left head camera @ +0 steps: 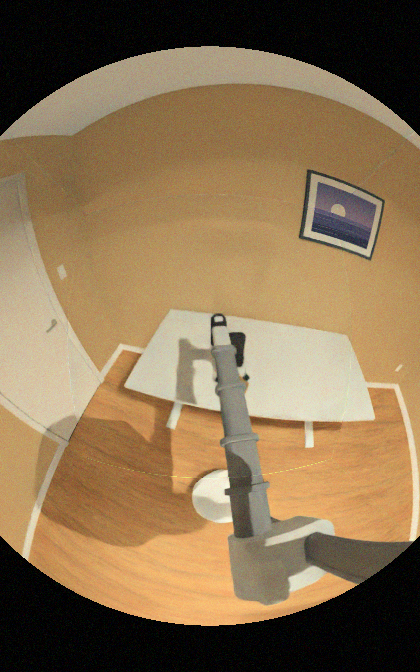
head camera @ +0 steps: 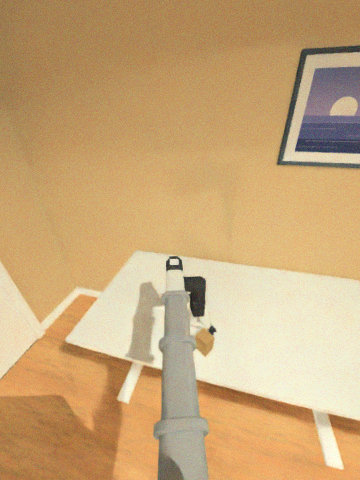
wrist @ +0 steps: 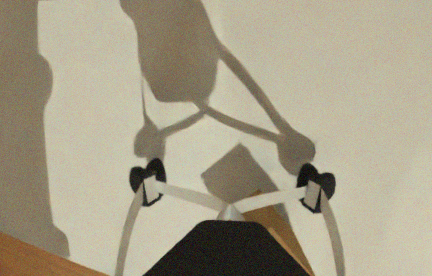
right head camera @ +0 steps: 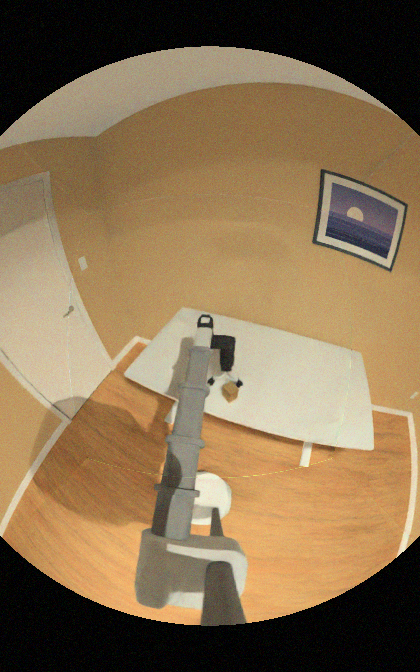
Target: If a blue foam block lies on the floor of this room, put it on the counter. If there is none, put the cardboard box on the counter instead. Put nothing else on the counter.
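The small brown cardboard box (head camera: 204, 341) (right head camera: 230, 391) is at the white counter (head camera: 280, 330) (left head camera: 295, 370) (right head camera: 300, 390) (wrist: 380, 125), near its front edge. It looks turned or tilted; whether it rests flat I cannot tell. In the wrist view, part of the box (wrist: 276, 220) shows beyond the black gripper body, which hides the rest. My gripper (right head camera: 225, 382) (wrist: 231, 176) is open over the counter, its fingertips wide apart with no thing held between them. The box lies slightly toward the front edge from the fingertips. No blue foam block shows in these views.
My grey telescoping arm (head camera: 179, 380) (left head camera: 235, 415) (right head camera: 190, 415) reaches over the counter and hides part of it. A round white object (left head camera: 212, 495) (right head camera: 214, 495) is on the wooden floor below the arm. A white door (left head camera: 30, 310) (right head camera: 45, 300) stands at the left, and a framed picture (head camera: 327, 130) hangs on the wall.
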